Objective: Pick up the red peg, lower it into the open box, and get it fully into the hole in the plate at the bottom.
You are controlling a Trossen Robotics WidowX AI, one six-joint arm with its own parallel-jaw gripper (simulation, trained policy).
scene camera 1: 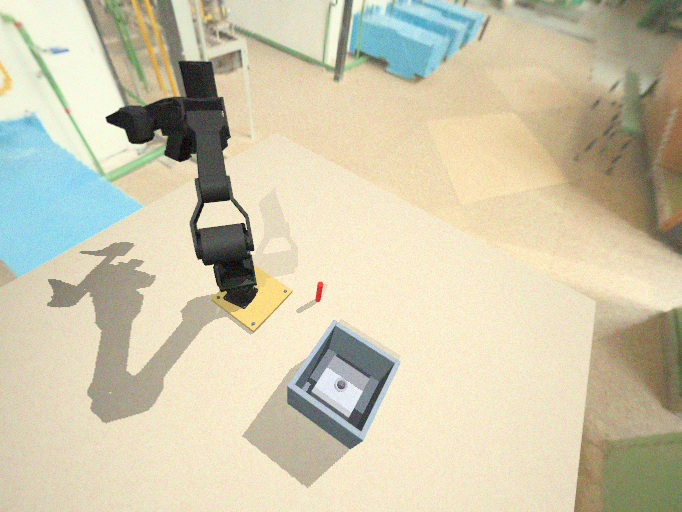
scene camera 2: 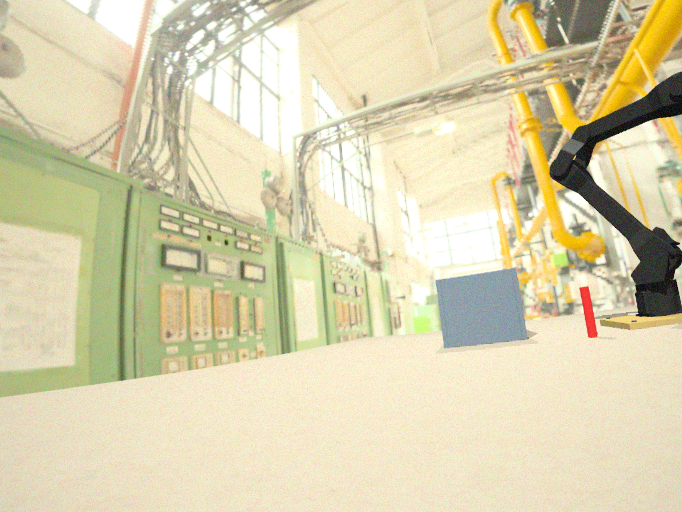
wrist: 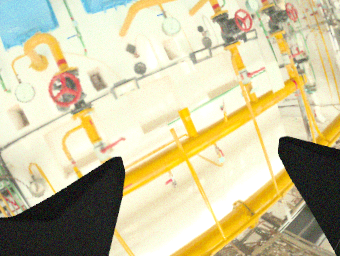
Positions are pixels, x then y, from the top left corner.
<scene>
gripper: scene camera 1; wrist; not seen in scene camera 2 (out of frame)
blue-grey box: scene camera 1 359,353; scene camera 2 483,308; not seen in the wrist view (out of frame)
pale plate: scene camera 1 342,401; not seen in scene camera 2 (hidden by the blue-grey box); not seen in the wrist view (out of frame)
same spot on gripper: (wrist: 87,210) = (scene camera 1: 153,116)
</scene>
